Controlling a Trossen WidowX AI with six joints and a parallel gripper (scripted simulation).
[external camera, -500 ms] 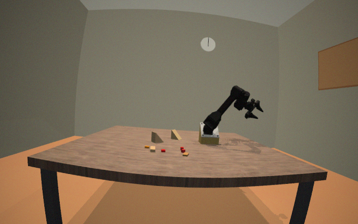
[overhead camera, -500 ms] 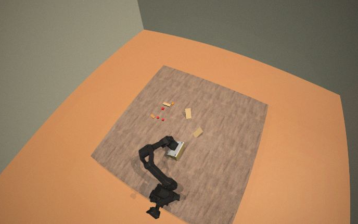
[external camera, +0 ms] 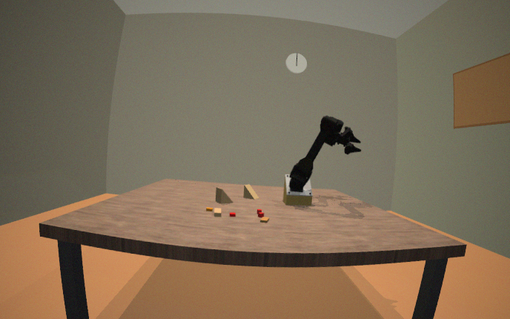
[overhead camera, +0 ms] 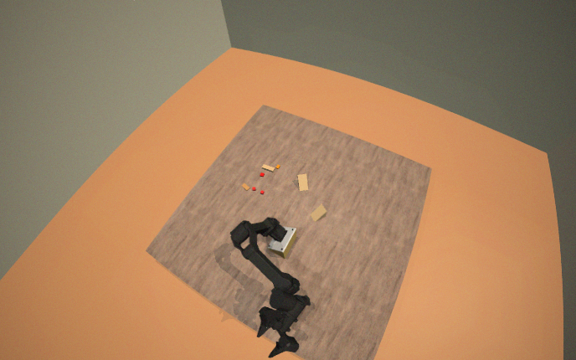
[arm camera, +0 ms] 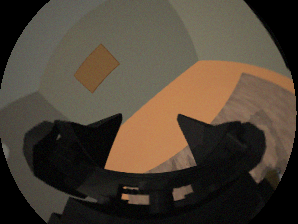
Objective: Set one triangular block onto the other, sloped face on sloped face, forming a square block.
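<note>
My gripper tip is now 78 cm short of the triangular block, 28 cm to the right of it and 31 cm above it. Also, from my gripper tip: orange piece (81 cm ahead, 46 cm to the left, 32 cm below).
</note>
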